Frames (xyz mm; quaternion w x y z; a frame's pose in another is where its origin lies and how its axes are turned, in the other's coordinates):
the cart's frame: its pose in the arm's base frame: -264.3 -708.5 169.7 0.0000 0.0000 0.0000 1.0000
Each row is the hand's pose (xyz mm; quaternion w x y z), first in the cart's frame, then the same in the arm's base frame.
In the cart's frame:
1: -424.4 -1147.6 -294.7 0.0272 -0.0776 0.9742 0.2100
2: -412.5 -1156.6 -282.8 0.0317 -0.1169 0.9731 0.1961
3: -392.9 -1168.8 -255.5 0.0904 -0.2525 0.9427 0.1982
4: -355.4 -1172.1 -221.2 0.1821 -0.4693 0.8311 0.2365
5: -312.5 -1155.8 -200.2 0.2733 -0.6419 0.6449 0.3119
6: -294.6 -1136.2 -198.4 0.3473 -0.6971 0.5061 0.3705
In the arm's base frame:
1: 160.1 439.1 -125.0 0.2100 0.9742 0.0776 -0.0272
2: 148.2 448.1 -113.1 0.1961 0.9731 0.1169 -0.0317
3: 128.6 460.3 -85.8 0.1982 0.9427 0.2525 -0.0904
4: 91.1 463.6 -51.5 0.2365 0.8311 0.4693 -0.1821
5: 48.2 447.3 -30.5 0.3119 0.6449 0.6419 -0.2733
6: 30.3 427.7 -28.7 0.3705 0.5061 0.6971 -0.3473

